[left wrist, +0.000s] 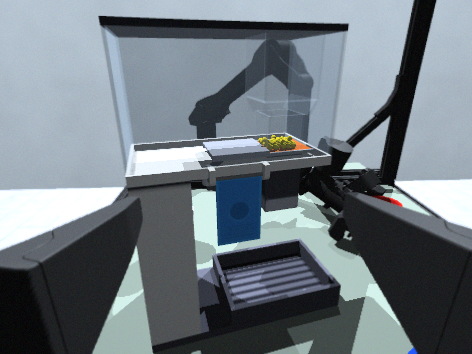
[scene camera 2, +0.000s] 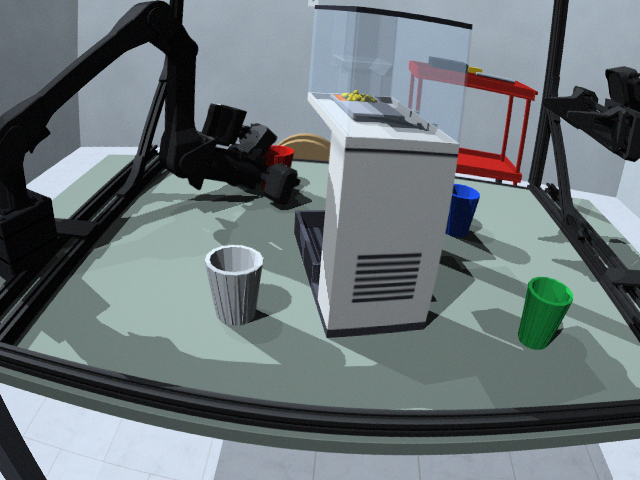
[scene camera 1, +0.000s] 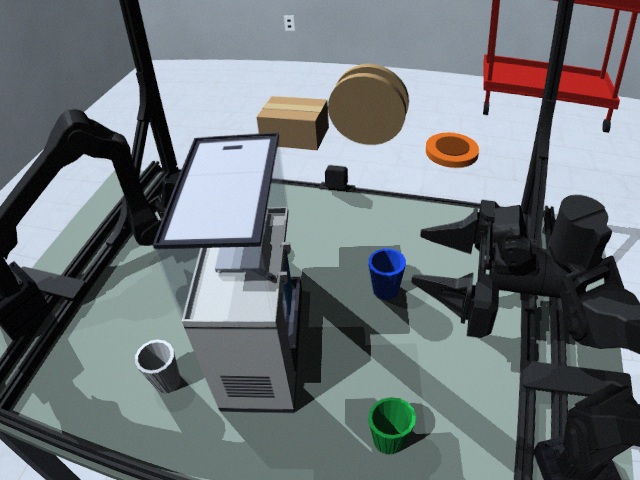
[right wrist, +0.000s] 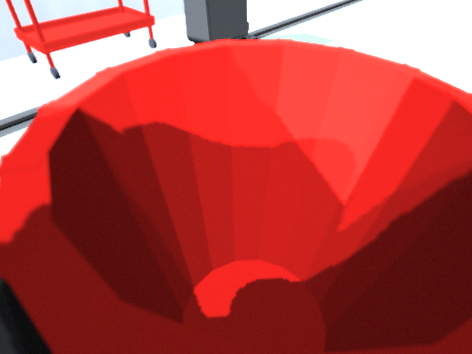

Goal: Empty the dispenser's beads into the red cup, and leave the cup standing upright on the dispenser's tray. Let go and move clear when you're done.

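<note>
The white dispenser stands mid-table, with yellow beads on top at one end. A blue plate hangs at its side above the dark, bare tray. The red cup is upright beyond the dispenser; its inside shows no beads. My right gripper is shut on the red cup, with one finger against its wall in the right wrist view; the other finger is hidden. My left gripper is open and empty, facing the dispenser's tray side.
A blue cup stands between the dispenser and my left gripper. A green cup and a white cup stand nearer the front. The dispenser's clear hood rises high over the table.
</note>
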